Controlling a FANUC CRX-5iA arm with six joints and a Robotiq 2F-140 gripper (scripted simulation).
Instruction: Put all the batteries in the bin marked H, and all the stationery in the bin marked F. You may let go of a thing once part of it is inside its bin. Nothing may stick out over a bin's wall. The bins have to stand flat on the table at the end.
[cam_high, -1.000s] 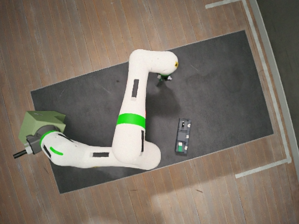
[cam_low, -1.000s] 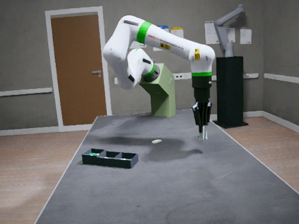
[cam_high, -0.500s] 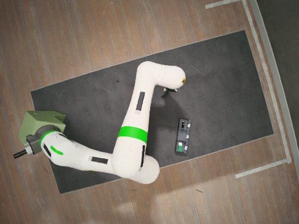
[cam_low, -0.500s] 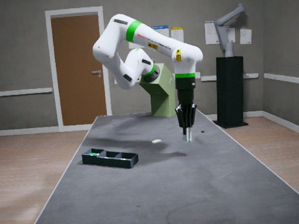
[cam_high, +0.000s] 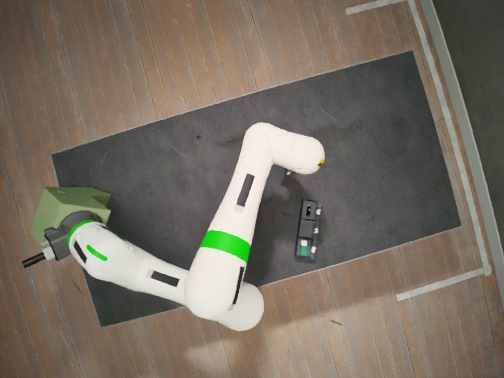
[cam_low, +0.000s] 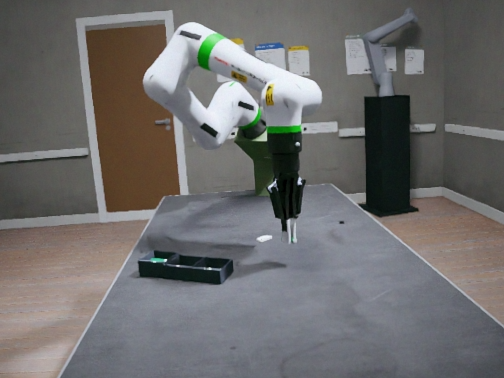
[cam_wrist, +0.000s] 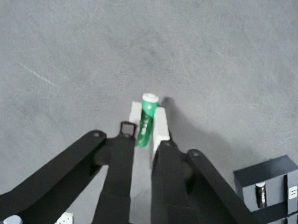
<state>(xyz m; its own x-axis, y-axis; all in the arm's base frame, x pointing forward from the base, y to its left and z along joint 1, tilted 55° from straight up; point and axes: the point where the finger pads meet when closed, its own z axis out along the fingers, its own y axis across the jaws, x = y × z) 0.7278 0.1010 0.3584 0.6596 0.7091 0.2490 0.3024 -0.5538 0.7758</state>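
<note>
My gripper is now 10 mm past the black battery, 220 mm to the left of it and 90 mm above it. Also, from my hand: tray: 50 mm behind, 290 mm to the right, 80 mm below; then white eraser-like piece: 240 mm behind, 100 mm below; then green battery: 30 mm below.
</note>
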